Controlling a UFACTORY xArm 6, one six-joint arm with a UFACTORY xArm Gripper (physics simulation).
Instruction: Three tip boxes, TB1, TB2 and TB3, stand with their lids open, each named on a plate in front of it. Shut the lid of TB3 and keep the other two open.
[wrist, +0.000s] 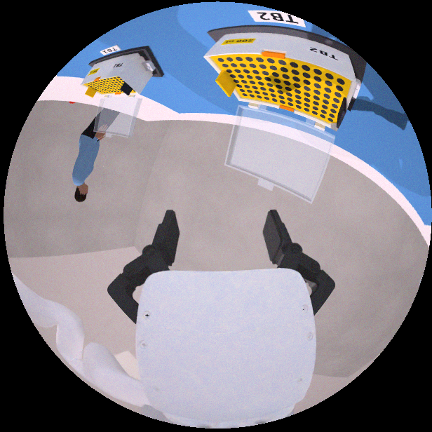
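The view is upside down. The large tip box TB2 (285, 77), white with a yellow perforated rack, stands at the upper right behind its name plate (276, 17). Its clear lid (280, 160) is open and raised from the hinge side. A smaller-looking, farther tip box (120, 75) stands at the upper left, its clear lid (117, 117) also open; its plate (109, 50) is too small to read surely. A third tip box does not show. My gripper (221, 220) is open and empty, its fingers apart from both boxes and lids.
Both boxes stand on dark bases on a blue surface (185, 92) with a pale edge (172, 116). A person (86, 157) in blue shows in the background at the left, beyond the far box's lid. Grey walls lie behind. A white curved form (70, 335) shows at the lower left.
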